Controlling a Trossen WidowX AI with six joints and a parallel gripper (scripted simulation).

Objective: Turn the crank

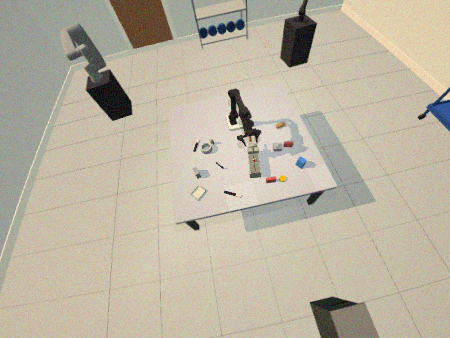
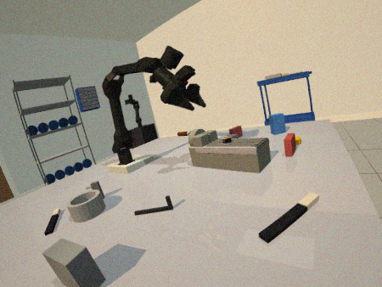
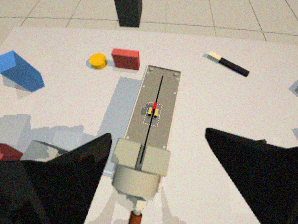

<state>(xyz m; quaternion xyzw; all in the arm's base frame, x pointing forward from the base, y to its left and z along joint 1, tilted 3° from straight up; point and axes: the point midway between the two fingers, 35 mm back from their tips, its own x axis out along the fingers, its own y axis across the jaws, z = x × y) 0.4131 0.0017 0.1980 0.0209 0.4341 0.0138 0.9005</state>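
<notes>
My gripper tip is 110 mm past the brown crank handle, 80 mm above it and 40 mm to the right of it. The rest, counted from my gripper tip: yellow disc 280 mm ahead, 190 mm below, 160 mm to the left; then red pointer 120 mm below, 80 mm ahead, 10 mm to the right; then black l-shaped piece 270 mm to the right, 190 mm below, 20 mm behind.
</notes>
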